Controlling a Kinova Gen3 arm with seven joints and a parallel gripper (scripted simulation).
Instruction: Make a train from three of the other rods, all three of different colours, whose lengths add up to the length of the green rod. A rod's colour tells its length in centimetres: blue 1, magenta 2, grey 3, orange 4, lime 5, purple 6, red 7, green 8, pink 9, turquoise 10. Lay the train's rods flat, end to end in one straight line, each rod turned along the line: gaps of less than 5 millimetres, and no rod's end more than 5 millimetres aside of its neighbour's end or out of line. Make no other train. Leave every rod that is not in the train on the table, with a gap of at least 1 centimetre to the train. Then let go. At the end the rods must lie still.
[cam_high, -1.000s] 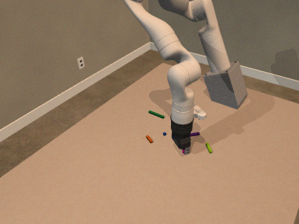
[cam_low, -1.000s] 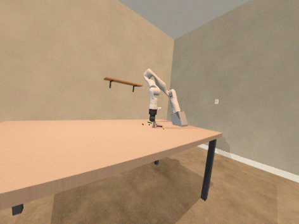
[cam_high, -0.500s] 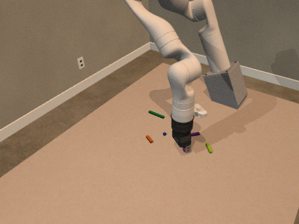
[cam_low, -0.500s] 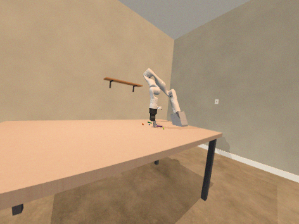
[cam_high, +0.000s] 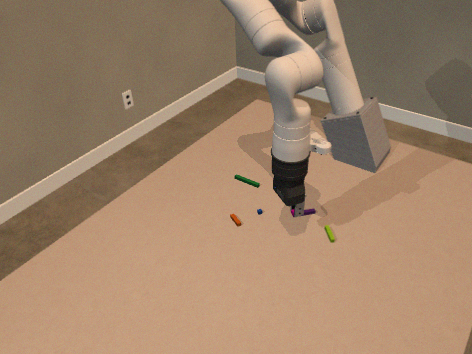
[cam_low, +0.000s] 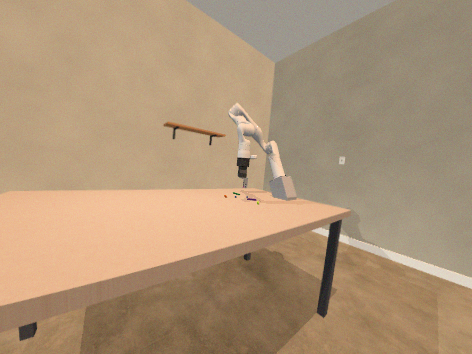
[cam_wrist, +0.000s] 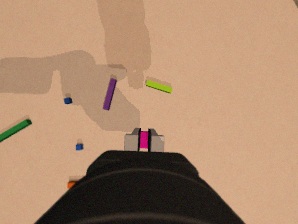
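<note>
Right now my hand is 1 cm short of the orange rod, 16 cm to the left of it and 10 cm above it. The rest, counted from my hand: magenta rod: 1 cm below; lime rod: 5 cm behind, 7 cm to the left, 10 cm below; purple rod: 9 cm behind, 2 cm to the right, 10 cm below.
</note>
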